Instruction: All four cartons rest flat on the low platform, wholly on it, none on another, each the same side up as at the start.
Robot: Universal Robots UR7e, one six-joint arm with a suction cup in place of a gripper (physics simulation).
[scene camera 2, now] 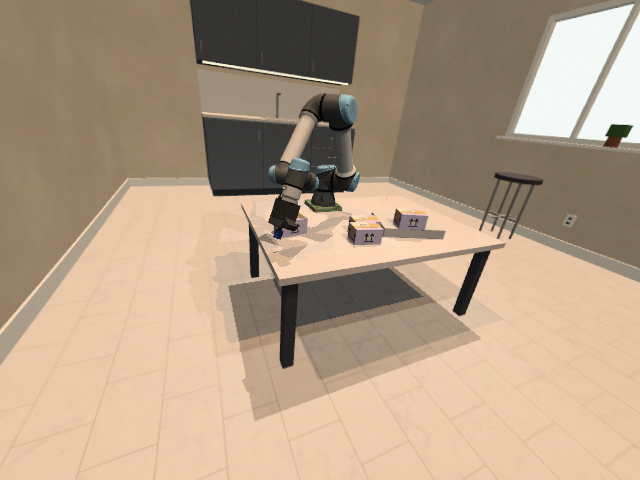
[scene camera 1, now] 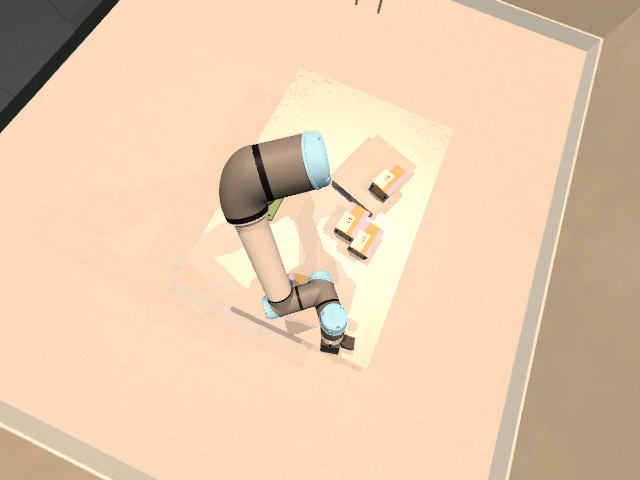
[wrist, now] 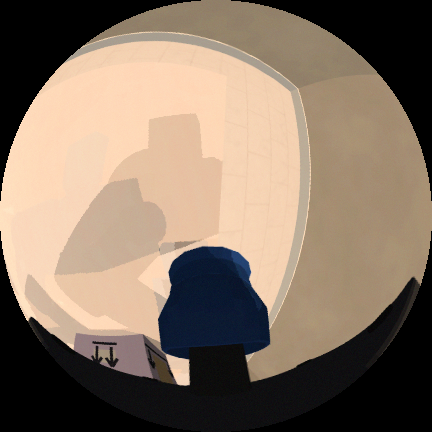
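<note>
My suction cup is tilted, with no carton at its tip, low near the table's edge; the scene camera 1 view hides it beneath the arm. One carton stands on the table beside the cup, partly hidden by the arm. Another carton rests flat on the low platform, near its right edge in the scene camera 1 view. Two more cartons, one close behind the other, stand on the table beside the platform.
The arm's green base plate sits at the table's back in the scene camera 2 view. The table has an edge close to the cup. A stool stands on the floor beyond the table.
</note>
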